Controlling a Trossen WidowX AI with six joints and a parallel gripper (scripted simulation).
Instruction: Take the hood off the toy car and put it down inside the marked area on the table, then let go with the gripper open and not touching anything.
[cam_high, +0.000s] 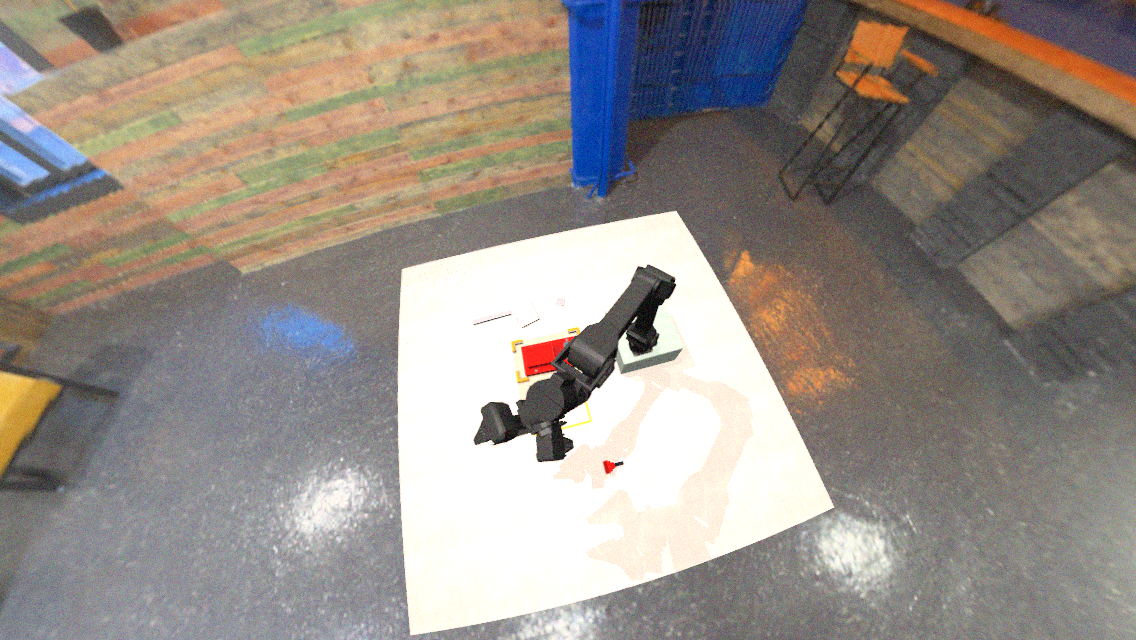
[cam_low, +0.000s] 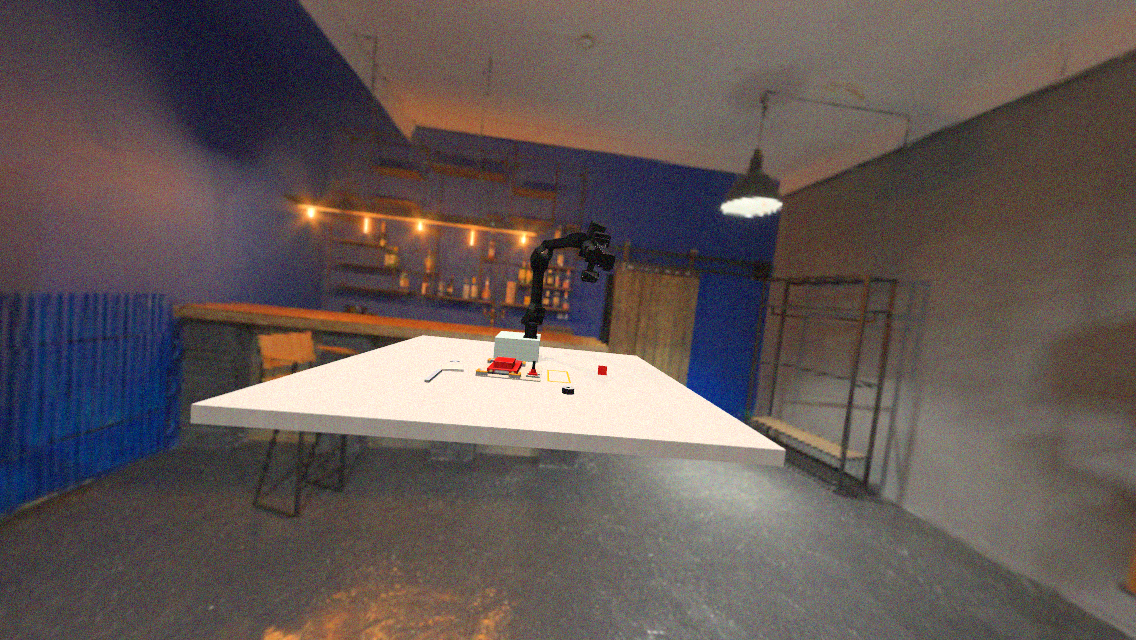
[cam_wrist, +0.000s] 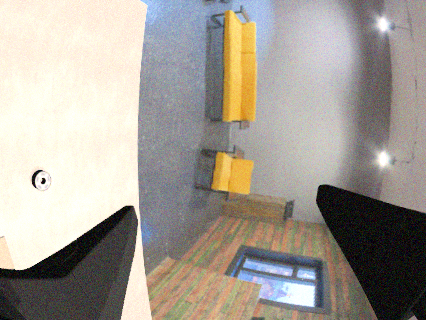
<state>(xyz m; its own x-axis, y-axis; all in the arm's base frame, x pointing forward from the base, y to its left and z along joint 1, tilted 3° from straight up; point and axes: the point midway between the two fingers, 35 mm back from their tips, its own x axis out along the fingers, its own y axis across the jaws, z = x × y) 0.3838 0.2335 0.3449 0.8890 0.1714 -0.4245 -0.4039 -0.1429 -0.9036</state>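
Now: the hood 38 cm below my gripper tip, 31 cm to the right of it and 11 cm behind it. Also, from my gripper tip: white square 49 cm to the right, 42 cm below, 9 cm behind; wheel 41 cm below, 10 cm ahead, 8 cm to the right; wheel axle 39 cm below, 20 cm to the right, 7 cm behind.
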